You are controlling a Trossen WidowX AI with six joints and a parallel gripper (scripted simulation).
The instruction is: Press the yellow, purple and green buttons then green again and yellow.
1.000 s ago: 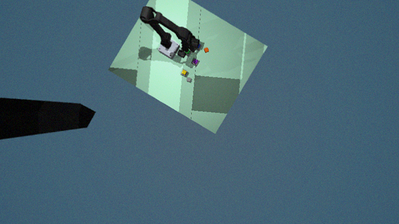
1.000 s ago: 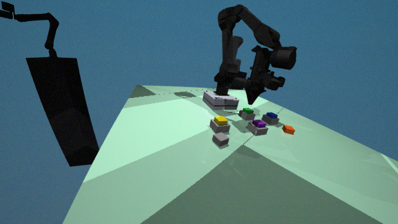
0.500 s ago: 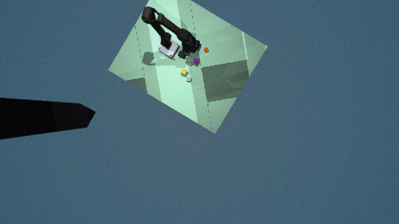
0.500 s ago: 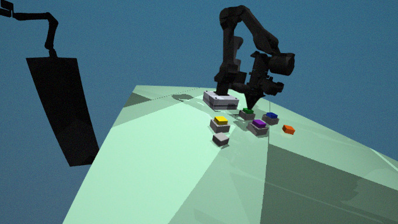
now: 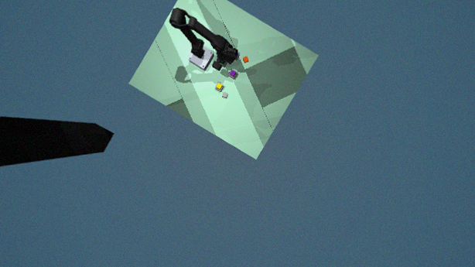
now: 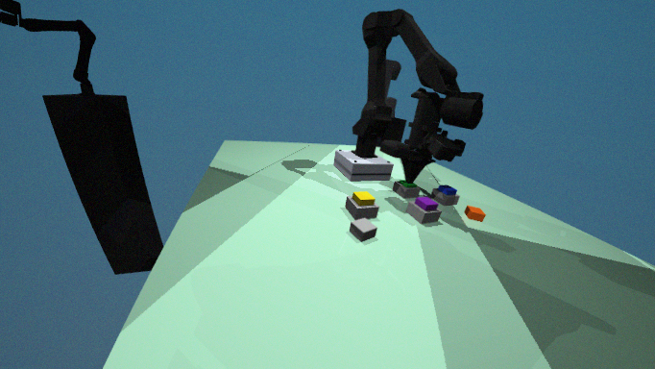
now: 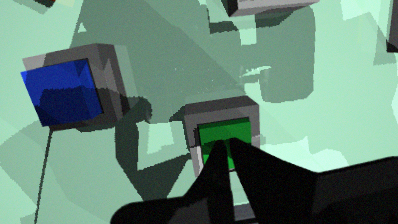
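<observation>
My gripper tip is now 1 cm above the green button. From my gripper tip the other things lie so: orange block (13 cm ahead, 10 cm to the left, 2 cm below); purple button (10 cm ahead, 4 cm to the right); blue button (9 cm to the left, 5 cm ahead).
</observation>
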